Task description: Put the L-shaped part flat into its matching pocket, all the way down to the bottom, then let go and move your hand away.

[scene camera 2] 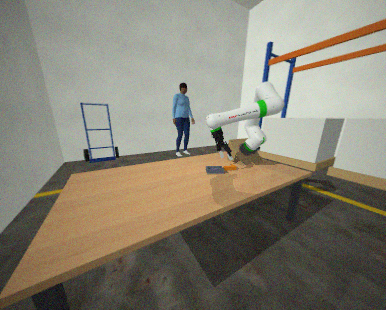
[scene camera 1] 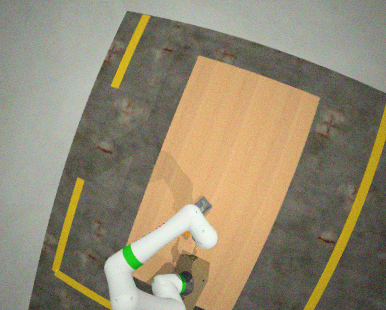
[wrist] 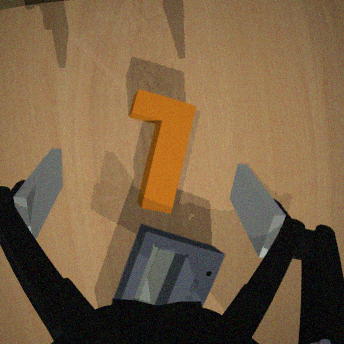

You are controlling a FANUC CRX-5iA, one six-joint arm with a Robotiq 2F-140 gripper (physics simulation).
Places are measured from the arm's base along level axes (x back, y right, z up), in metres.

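Pixels of known places: gripper, between the fingertips: (scene camera 2: 226,158) (wrist: 148,174); arm's base, origin of its link: (scene camera 2: 245,149) (scene camera 1: 186,282).
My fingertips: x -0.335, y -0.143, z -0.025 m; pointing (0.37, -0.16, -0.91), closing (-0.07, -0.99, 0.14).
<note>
For each thing: its top centre in the pictures, then the offset to it from my fingertips. Level surfaces: height alone.
- orange L-shaped part, centre of its top: (wrist: 154,151) (scene camera 1: 190,228) (scene camera 2: 229,165) dx +0.018, dy -0.017, dz -0.063 m
- grey-blue block, centre of its top: (wrist: 163,303) (scene camera 1: 199,208) (scene camera 2: 214,167) dx -0.139, dy -0.027, dz -0.057 m
- wooden table, height of its surface: dz -0.093 m
The orange L-shaped part (scene camera 1: 187,233) (scene camera 2: 230,168) (wrist: 170,150) lies flat on the table, just beyond one end of the block in the wrist view. The grey-blue block (scene camera 1: 203,205) (scene camera 2: 215,170) (wrist: 192,250) has a recessed pocket with no part in it where it shows; its lower portion is hidden behind the gripper body in the wrist view. My gripper (scene camera 2: 226,156) (wrist: 148,174) is open and empty, above the table, with its fingers wide to either side of the part's lower end and the block's near end. In scene camera 1 the arm hides the gripper.
The wooden table (scene camera 1: 245,125) (scene camera 2: 125,200) carries both objects. A brown box-like stand (scene camera 1: 197,272) is by the arm's base. A person (scene camera 2: 182,117), a blue hand truck (scene camera 2: 99,129) and an orange-and-blue rack (scene camera 2: 266,75) stand beyond the table.
</note>
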